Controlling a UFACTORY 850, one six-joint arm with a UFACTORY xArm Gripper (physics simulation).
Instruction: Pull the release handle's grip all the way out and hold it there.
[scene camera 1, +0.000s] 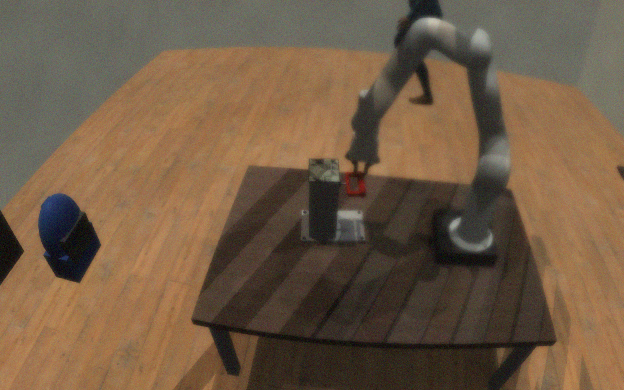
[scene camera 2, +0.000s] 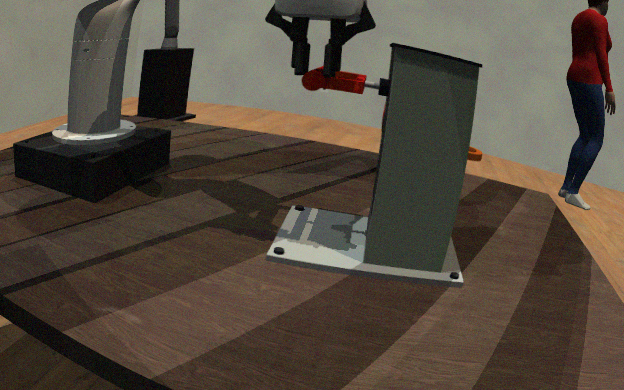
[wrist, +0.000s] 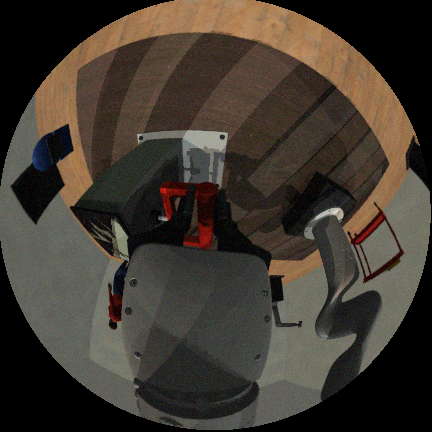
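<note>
The release handle's red frame-shaped grip (scene camera 1: 356, 193) (scene camera 2: 350, 82) (wrist: 206, 220) sticks out from the upper side of a dark green post (scene camera 1: 323, 210) (scene camera 2: 420, 165) (wrist: 130, 175). A short stretch of metal rod (scene camera 2: 371, 85) shows between the grip and the post's black collar (scene camera 2: 384, 86). My gripper (scene camera 1: 361, 173) (scene camera 2: 314, 71) (wrist: 205, 196) comes from above and is shut on the grip's outer bar, the one farther from the post. One finger is inside the frame opening, the other outside. The finger pads' contact is partly hidden.
The post stands on a pale base plate (scene camera 1: 305, 232) (scene camera 2: 315, 262) (wrist: 205, 136) with black bolts, on a dark wooden table (scene camera 1: 280, 300). The arm's black base block (scene camera 1: 465, 255) (scene camera 2: 92, 165) stands on the post's handle side. A person (scene camera 2: 590, 100) stands beyond the table.
</note>
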